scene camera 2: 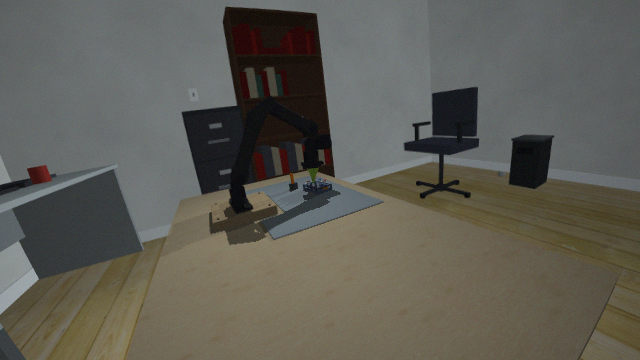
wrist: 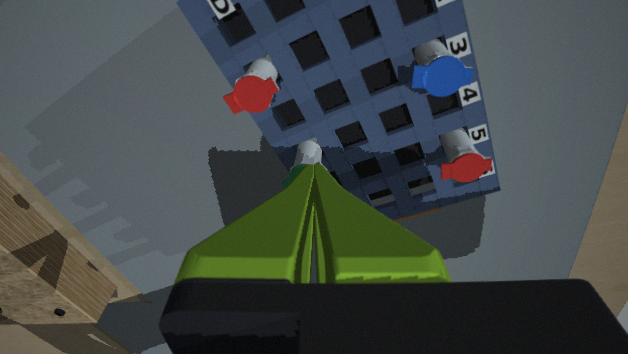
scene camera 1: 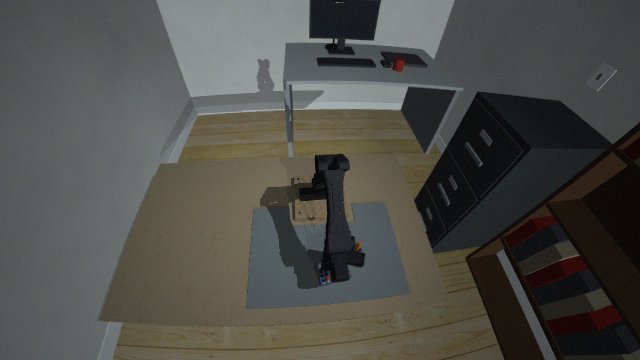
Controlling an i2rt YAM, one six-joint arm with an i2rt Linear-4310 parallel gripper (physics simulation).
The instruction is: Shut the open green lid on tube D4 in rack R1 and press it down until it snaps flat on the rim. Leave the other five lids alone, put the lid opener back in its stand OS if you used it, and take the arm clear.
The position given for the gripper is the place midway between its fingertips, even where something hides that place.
Observation:
In view: the gripper (wrist: 314, 178) and a grey mat (scene camera 1: 282, 261).

